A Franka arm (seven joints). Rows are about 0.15 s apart.
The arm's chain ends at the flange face. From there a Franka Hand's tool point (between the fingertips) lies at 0.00 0.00 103.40 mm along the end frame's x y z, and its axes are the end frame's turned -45 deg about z.
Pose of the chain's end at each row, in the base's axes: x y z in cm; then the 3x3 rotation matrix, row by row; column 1 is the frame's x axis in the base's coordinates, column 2 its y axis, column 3 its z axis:
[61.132 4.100 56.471], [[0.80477 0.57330 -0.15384], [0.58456 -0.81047 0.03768], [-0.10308 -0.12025 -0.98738]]
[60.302 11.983 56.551], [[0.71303 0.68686 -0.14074], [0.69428 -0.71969 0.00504], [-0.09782 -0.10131 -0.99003]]
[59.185 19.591 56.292], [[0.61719 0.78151 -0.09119], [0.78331 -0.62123 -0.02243], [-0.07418 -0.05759 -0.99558]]
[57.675 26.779 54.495], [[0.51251 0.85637 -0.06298], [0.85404 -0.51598 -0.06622], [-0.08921 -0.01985 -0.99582]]
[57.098 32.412 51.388], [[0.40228 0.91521 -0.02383], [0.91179 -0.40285 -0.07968], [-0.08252 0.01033 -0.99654]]
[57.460 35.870 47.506], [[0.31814 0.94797 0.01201], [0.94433 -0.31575 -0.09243], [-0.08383 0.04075 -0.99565]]
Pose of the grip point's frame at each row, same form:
[59.541 4.490 46.261], [[0.16367 0.97444 -0.15384], [0.98644 -0.15974 0.03768], [0.01214 -0.15792 -0.98738]]
[58.847 12.035 46.314], [[0.01850 0.98987 -0.14074], [0.99983 -0.01797 0.00504], [0.00247 -0.14081 -0.99003]]
[58.242 19.359 45.998], [[-0.11619 0.98903 -0.09119], [0.99316 0.11461 -0.02243], [-0.01173 -0.09318 -0.99558]]
[57.024 26.094 44.198], [[-0.24315 0.96794 -0.06298], [0.96875 0.23904 -0.06622], [-0.04904 -0.07712 -0.99582]]
[56.852 31.588 41.084], [[-0.36270 0.93161 -0.02383], [0.92959 0.35987 -0.07968], [-0.06565 -0.05105 -0.99654]]
[57.584 34.914 37.211], [[-0.44536 0.89527 0.01201], [0.89101 0.44447 -0.09243], [-0.08809 -0.03046 -0.99565]]

